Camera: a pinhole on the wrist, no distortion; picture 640 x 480 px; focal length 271.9 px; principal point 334.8 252.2 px. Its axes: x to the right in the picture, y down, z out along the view. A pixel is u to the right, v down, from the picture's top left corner.
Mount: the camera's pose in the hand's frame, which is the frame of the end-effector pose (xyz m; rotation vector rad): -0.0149 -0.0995 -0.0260 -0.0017 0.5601 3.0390
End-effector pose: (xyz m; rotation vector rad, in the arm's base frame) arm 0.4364 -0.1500 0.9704 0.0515 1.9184 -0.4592
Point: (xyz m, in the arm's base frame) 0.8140 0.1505 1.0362
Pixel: 524 21
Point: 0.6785 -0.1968 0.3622
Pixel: 94 181
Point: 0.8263 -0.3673 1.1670
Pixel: 554 421
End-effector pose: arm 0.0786 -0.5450 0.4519 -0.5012 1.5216 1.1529
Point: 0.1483 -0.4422 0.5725
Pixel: 465 162
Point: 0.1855 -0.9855 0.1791
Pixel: behind the camera
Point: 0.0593 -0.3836 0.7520
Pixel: 557 46
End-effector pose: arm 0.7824 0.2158 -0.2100 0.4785 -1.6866 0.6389
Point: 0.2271 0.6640 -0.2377
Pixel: outside the picture
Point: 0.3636 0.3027 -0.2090
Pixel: 279 55
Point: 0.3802 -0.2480 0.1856
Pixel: 82 378
